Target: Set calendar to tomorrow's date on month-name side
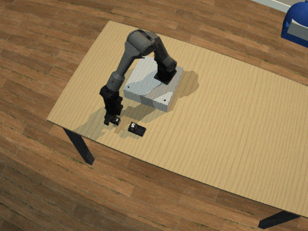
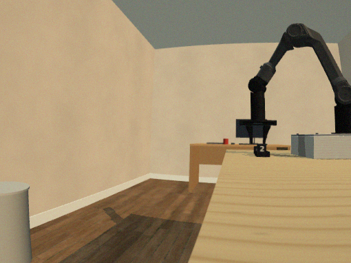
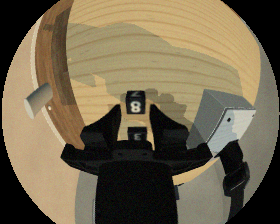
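My hand is 9 cm to the right of the black calendar cube, 2 cm above it and 1 cm past it. Round my hand: calendar tray (11 cm to the left, 3 cm below, 2 cm behind).
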